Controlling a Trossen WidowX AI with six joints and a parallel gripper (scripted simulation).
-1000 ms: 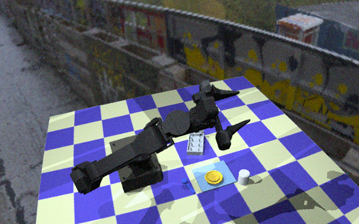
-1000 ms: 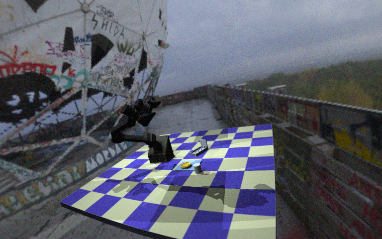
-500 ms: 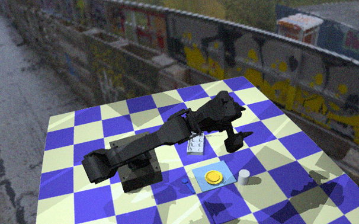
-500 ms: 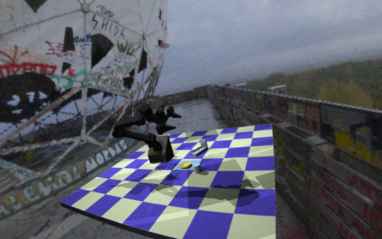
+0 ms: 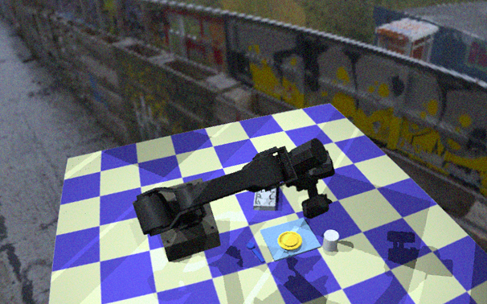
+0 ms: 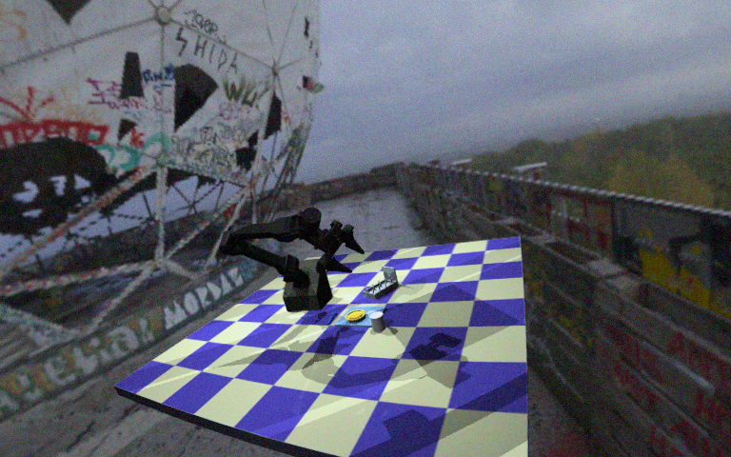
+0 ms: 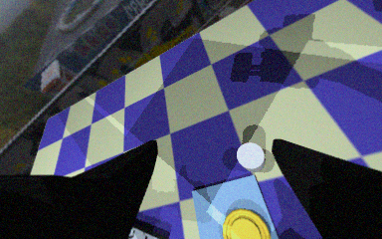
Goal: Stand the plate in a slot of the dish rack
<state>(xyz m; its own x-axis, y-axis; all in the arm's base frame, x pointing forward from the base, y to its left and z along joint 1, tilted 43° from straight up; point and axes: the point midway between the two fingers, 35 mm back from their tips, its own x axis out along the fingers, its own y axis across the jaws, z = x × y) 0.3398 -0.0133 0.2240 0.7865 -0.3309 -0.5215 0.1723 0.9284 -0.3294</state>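
Right now my gripper tip is 210 mm above the yellow plate, 80 mm past it and 40 mm to the right of it. Round my gripper tip: grey dish rack 270 mm to the left, 210 mm below, 80 mm behind; light blue mat 230 mm below, 80 mm behind, 60 mm to the left.
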